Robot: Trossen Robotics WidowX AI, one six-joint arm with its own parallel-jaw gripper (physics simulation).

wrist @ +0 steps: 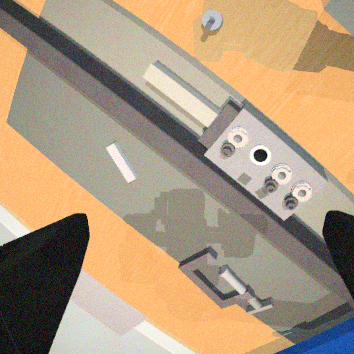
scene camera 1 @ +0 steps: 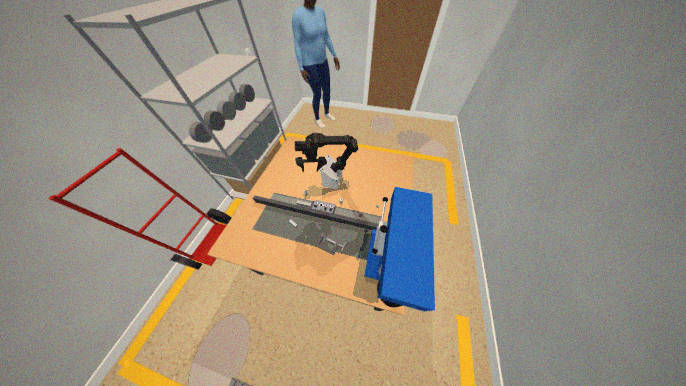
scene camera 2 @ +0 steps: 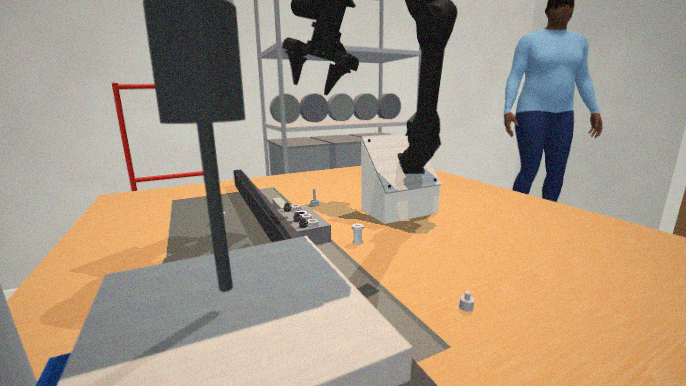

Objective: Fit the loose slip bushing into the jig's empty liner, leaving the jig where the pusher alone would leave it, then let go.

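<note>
The grey jig (scene camera 1: 324, 206) (scene camera 2: 320, 232) (wrist: 229, 155) lies along the dark rail (scene camera 1: 300, 211) (scene camera 2: 260, 205) (wrist: 150, 122). Its empty liner shows as a white ring (wrist: 252, 155) around a black hole, between flanged bushings with dark screws beside them. A pale bar (wrist: 182, 95), which may be the pusher, lies at the jig's left end in the wrist view. A flanged silver tube (scene camera 1: 341, 200) (scene camera 2: 357, 234), seemingly the loose slip bushing, stands upright on the table near the jig; it does not show in the wrist view. My gripper (scene camera 1: 311, 170) (scene camera 2: 311, 88) (wrist: 208, 224) is open and empty, high above the table.
A thin pin on a round base (scene camera 2: 314, 199) (wrist: 212, 21) and a short stepped knob (scene camera 2: 466, 302) stand on the table. A white bar (scene camera 1: 293, 223) (wrist: 121, 162) and a grey bracket (wrist: 192, 264) lie beyond the rail. A blue cabinet (scene camera 1: 410, 245) stands at the table's right. A person (scene camera 1: 314, 40) stands behind.
</note>
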